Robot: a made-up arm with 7 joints. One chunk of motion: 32 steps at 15 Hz.
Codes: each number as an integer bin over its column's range. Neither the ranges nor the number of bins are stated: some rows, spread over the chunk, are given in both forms.
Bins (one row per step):
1: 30 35 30 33 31 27 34
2: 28 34 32 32 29 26 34
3: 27 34 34 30 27 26 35
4: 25 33 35 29 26 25 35
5: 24 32 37 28 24 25 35
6: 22 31 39 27 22 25 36
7: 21 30 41 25 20 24 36
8: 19 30 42 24 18 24 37
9: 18 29 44 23 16 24 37
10: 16 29 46 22 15 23 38
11: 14 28 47 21 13 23 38
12: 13 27 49 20 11 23 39
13: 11 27 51 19 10 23 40
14: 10 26 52 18 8 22 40
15: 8 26 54 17 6 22 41
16: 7 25 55 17 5 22 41
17: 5 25 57 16 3 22 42
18: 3 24 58 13 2 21 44
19: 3 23 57 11 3 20 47
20: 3 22 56 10 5 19 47
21: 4 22 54 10 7 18 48
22: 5 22 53 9 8 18 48
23: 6 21 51 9 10 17 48
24: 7 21 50 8 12 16 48
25: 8 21 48 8 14 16 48
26: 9 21 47 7 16 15 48
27: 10 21 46 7 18 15 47
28: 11 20 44 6 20 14 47
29: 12 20 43 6 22 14 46
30: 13 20 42 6 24 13 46
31: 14 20 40 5 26 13 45
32: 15 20 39 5 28 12 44
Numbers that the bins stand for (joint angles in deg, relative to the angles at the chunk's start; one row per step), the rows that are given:
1: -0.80 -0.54 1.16 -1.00 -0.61 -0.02 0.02
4: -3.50 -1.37 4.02 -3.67 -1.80 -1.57 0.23
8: -6.75 -2.61 8.03 -7.01 -3.72 -2.35 0.65
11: -9.45 -3.44 10.89 -9.02 -4.91 -3.13 0.85
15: -12.70 -4.27 14.90 -11.69 -6.59 -3.91 1.48
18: -15.41 -5.10 17.20 -14.36 -7.54 -4.69 2.10
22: -14.32 -5.93 14.33 -17.04 -6.11 -7.03 2.93
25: -12.70 -6.34 11.47 -17.70 -4.67 -8.59 2.93
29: -10.54 -6.75 8.60 -19.04 -2.76 -10.14 2.51
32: -8.91 -6.75 6.31 -19.71 -1.33 -11.70 2.10
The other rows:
2: -1.88 -0.95 2.30 -1.67 -1.09 -0.79 0.02
3: -2.42 -0.95 3.45 -3.00 -1.57 -0.79 0.23
5: -4.04 -1.78 5.17 -4.34 -2.28 -1.57 0.23
6: -5.13 -2.20 6.31 -5.01 -2.76 -1.57 0.44
7: -5.67 -2.61 7.46 -6.34 -3.24 -2.35 0.44
9: -7.29 -3.03 9.18 -7.68 -4.20 -2.35 0.65
10: -8.37 -3.03 10.32 -8.35 -4.43 -3.13 0.85
12: -10.00 -3.85 12.04 -9.68 -5.39 -3.13 1.06
13: -11.08 -3.85 13.19 -10.35 -5.63 -3.13 1.27
14: -11.62 -4.27 13.76 -11.02 -6.11 -3.91 1.27
16: -13.24 -4.68 15.48 -11.69 -6.82 -3.91 1.48
17: -14.32 -4.68 16.62 -12.36 -7.30 -3.91 1.68
19: -15.41 -5.51 16.62 -15.70 -7.30 -5.47 2.72
20: -15.41 -5.93 16.05 -16.37 -6.82 -6.25 2.72
21: -14.87 -5.93 14.90 -16.37 -6.35 -7.03 2.93
23: -13.78 -6.34 13.19 -17.04 -5.63 -7.81 2.93
24: -13.24 -6.34 12.61 -17.70 -5.15 -8.59 2.93
26: -12.16 -6.34 10.89 -18.37 -4.20 -9.36 2.93
27: -11.62 -6.34 10.32 -18.37 -3.72 -9.36 2.72
28: -11.08 -6.75 9.18 -19.04 -3.24 -10.14 2.72
30: -10.00 -6.75 8.03 -19.04 -2.28 -10.92 2.51
31: -9.45 -6.75 6.88 -19.71 -1.80 -10.92 2.31

